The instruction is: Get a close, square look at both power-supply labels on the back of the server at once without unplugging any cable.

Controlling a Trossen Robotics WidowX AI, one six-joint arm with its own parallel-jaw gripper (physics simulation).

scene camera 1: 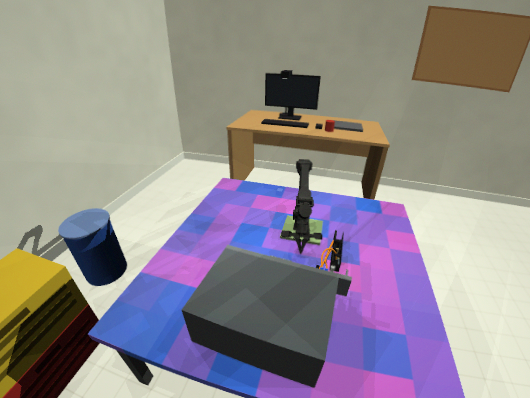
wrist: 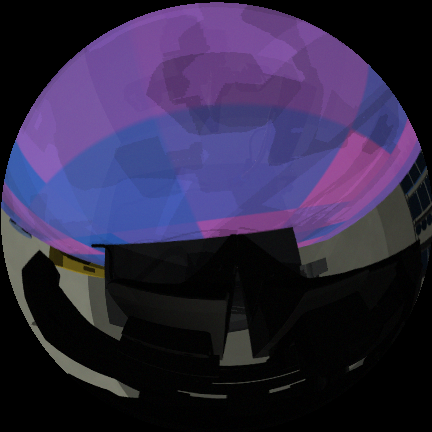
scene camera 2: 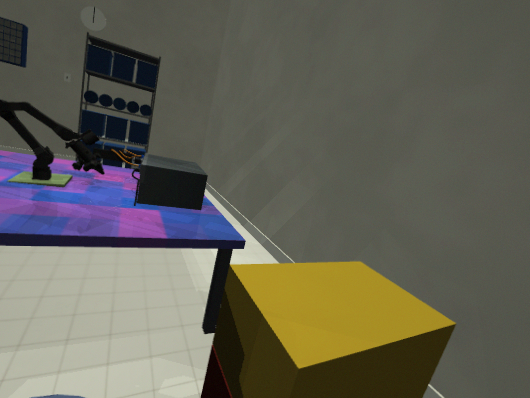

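Pixels of known places: gripper, fingertip midpoint: [scene camera 1: 300,253] [wrist: 235,239] [scene camera 2: 103,174]; arm's base, link origin: [scene camera 2: 41,178].
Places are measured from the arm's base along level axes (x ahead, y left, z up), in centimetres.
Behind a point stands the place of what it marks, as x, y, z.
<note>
The dark grey server [scene camera 1: 263,304] @(65.0, -6.4, 18.3) [scene camera 2: 170,182] @(55.4, -28.2, 11.7) sits on the purple and blue checkered table [scene camera 1: 394,316] @(47.4, 43.0, -1.1) [scene camera 2: 145,225] @(42.6, -55.4, -1.1) [wrist: 201,80] @(18.3, 2.1, -1.1). Orange cables [scene camera 1: 325,256] @(36.1, 13.0, 15.4) [scene camera 2: 124,156] @(35.7, 13.3, 15.1) run from its back right corner to a black upright panel [scene camera 1: 338,246] @(29.3, 17.9, 15.6). My gripper [scene camera 1: 301,249] @(26.2, 2.6, 5.2) [scene camera 2: 99,170] @(26.2, 2.6, 5.2) [wrist: 235,240] @(26.2, 2.6, 5.2) is shut and empty. It points down at the table just behind the server's back face. In the wrist view the server [wrist: 153,261] @(43.2, -12.8, 3.0) is a dark block low in the picture.
A green mat [scene camera 1: 315,227] @(-1.8, 8.8, 0.0) lies under the arm's base. A wooden desk [scene camera 1: 307,136] with a monitor [scene camera 1: 292,91] stands behind the table. A blue bin [scene camera 1: 94,246] stands on the floor at the left. A yellow cabinet [scene camera 2: 338,316] and a shelf rack [scene camera 2: 83,91] stand nearby.
</note>
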